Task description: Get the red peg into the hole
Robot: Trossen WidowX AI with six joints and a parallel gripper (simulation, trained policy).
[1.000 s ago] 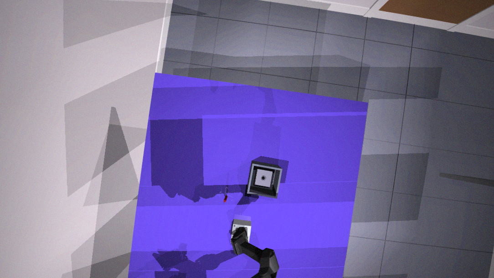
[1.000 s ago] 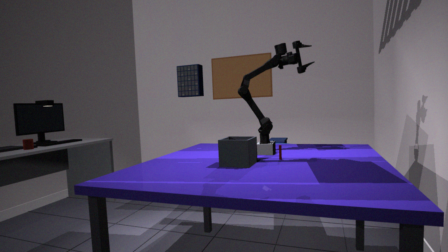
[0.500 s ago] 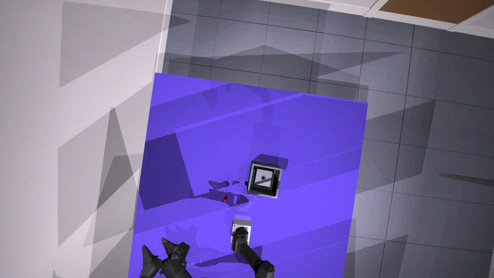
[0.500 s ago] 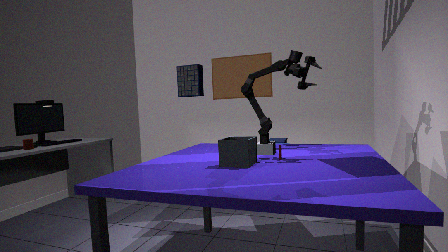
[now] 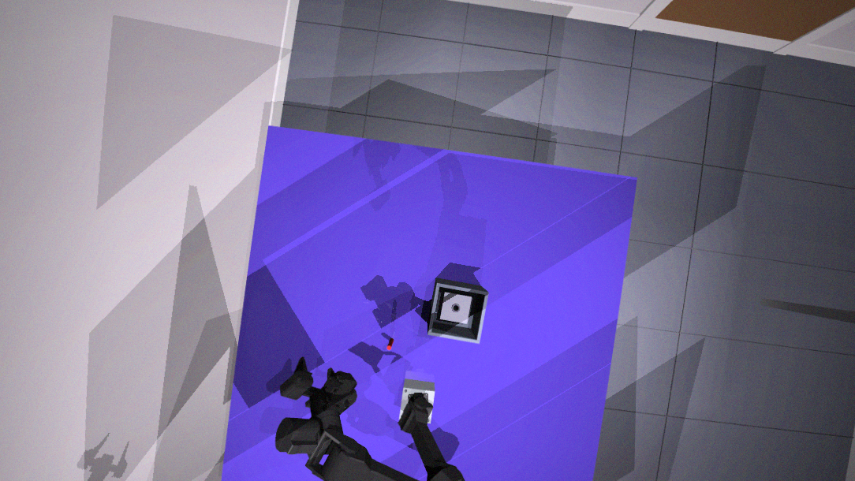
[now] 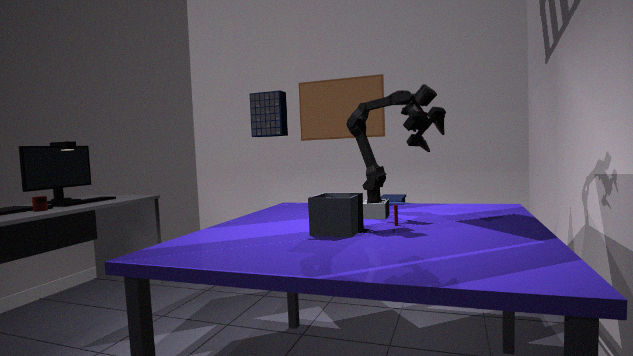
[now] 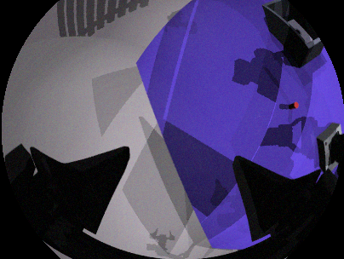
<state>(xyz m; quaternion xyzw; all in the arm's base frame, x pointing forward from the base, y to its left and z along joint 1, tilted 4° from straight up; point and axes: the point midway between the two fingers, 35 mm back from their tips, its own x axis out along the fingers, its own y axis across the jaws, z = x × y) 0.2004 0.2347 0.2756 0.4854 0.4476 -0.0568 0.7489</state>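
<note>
The red peg lies 50 mm behind my gripper tip, 150 mm to the right of it and 280 mm below it. The rest, counted from my gripper tip: plate: 70 mm ahead, 370 mm to the right, 270 mm below.
</note>
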